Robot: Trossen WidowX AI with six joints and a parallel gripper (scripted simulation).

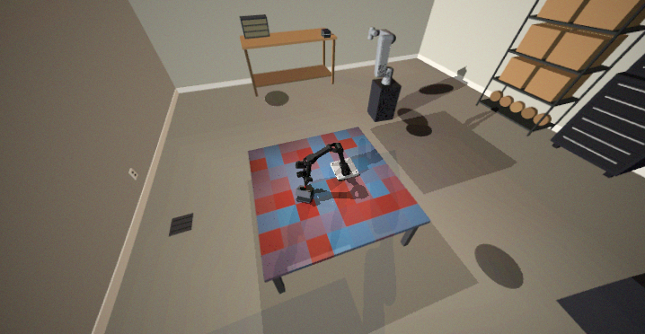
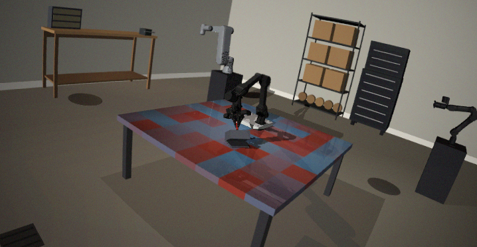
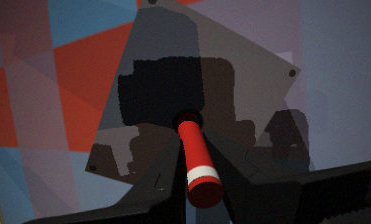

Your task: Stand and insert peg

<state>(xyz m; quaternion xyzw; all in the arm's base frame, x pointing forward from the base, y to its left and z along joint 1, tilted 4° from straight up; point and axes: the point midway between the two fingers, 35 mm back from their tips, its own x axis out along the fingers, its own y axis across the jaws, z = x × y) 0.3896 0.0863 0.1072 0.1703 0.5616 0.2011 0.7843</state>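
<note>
Right now the grey sloped panel is 1 cm ahead of my gripper tip, 2 cm to the left of it and 5 cm below it. The rest, counted from my gripper tip: red peg 1 cm behind, 1 cm to the right, 1 cm above.
</note>
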